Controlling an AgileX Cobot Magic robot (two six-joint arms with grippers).
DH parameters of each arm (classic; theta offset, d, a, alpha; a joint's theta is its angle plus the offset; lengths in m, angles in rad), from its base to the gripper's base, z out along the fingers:
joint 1: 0 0.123 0 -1.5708
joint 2: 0.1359 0 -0.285 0
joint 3: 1.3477 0 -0.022 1.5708
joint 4: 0 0.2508 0 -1.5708
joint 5: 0 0 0.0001 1.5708
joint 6: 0 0.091 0 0
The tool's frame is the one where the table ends.
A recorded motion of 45 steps. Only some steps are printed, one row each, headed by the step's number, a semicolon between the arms.
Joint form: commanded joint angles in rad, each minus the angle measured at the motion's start. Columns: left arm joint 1, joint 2, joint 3, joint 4, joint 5, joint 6; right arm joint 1, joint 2, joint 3, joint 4, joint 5, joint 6.
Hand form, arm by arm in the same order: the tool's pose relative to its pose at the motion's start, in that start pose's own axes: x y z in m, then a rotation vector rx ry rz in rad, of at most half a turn. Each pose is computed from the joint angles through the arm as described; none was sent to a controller.
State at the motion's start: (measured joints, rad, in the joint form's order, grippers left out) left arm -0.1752 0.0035 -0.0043 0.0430 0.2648 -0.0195; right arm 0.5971 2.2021 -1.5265 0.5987 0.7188 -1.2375
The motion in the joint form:
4: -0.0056 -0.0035 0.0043 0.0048 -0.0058 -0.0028; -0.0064 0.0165 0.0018 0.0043 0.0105 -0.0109
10: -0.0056 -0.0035 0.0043 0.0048 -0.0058 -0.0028; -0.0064 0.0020 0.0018 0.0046 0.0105 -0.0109
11: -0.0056 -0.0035 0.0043 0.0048 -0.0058 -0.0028; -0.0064 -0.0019 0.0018 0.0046 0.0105 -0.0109
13: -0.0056 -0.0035 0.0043 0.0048 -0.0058 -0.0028; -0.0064 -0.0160 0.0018 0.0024 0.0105 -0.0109
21: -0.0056 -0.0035 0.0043 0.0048 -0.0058 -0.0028; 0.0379 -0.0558 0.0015 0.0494 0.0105 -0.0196
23: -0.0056 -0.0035 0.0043 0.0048 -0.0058 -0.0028; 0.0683 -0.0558 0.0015 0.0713 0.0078 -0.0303
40: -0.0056 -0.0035 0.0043 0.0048 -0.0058 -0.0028; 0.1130 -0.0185 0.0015 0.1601 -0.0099 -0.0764
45: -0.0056 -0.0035 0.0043 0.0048 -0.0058 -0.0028; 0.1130 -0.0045 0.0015 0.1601 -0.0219 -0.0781
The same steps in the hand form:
4: 0.0007 -0.0002 0.0001 0.0044 -0.0052 0.0028; 0.0058 -0.0009 0.0057 -0.0195 0.0128 0.0048
10: 0.0007 -0.0002 0.0001 0.0044 -0.0052 0.0028; 0.0026 -0.0008 0.0001 -0.0102 0.0029 -0.0005
11: 0.0007 -0.0002 0.0001 0.0044 -0.0052 0.0028; 0.0018 -0.0008 -0.0015 -0.0077 0.0003 -0.0019
13: 0.0007 -0.0002 0.0001 0.0044 -0.0052 0.0028; -0.0011 -0.0007 -0.0070 0.0019 -0.0076 -0.0089
21: 0.0007 -0.0002 0.0001 0.0044 -0.0052 0.0028; -0.0237 0.0157 -0.0162 -0.0058 -0.0641 -0.0360
23: 0.0007 -0.0002 0.0001 0.0044 -0.0052 0.0028; -0.0326 0.0263 -0.0119 -0.0241 -0.0786 -0.0562
40: 0.0007 -0.0002 0.0001 0.0044 -0.0052 0.0028; -0.0411 0.0417 0.0088 -0.0719 -0.1118 -0.0573
45: 0.0007 -0.0002 0.0001 0.0044 -0.0052 0.0028; -0.0385 0.0405 0.0144 -0.0683 -0.1051 -0.0528

